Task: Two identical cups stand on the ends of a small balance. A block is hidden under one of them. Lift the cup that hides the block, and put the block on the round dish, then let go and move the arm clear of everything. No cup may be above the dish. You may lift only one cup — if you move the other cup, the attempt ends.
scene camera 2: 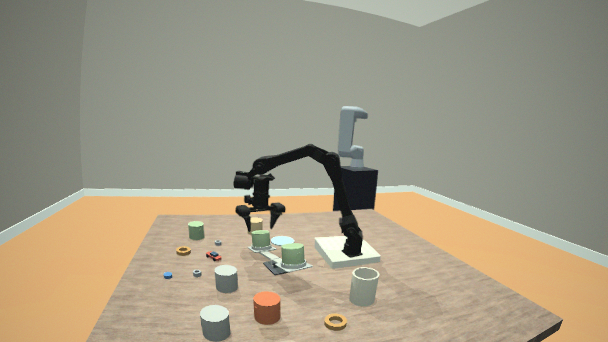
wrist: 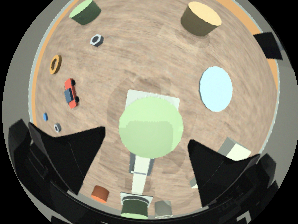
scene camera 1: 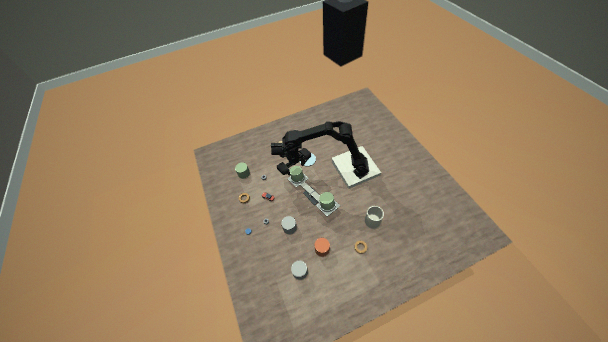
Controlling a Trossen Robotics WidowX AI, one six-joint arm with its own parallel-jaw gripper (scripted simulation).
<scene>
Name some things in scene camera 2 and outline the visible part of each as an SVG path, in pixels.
My gripper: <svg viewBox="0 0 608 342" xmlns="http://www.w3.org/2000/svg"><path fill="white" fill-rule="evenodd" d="M244 195L244 203L252 204L253 207L237 205L235 213L244 218L248 231L251 231L250 212L269 210L271 212L270 229L272 230L278 217L285 213L285 206L281 203L271 203L268 206L268 198L270 198L268 192L254 192L252 194L254 197Z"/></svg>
A white hollow cup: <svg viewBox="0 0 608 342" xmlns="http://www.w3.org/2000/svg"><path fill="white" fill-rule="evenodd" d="M359 267L353 271L349 301L356 306L366 307L375 302L379 272L373 268Z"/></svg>
</scene>
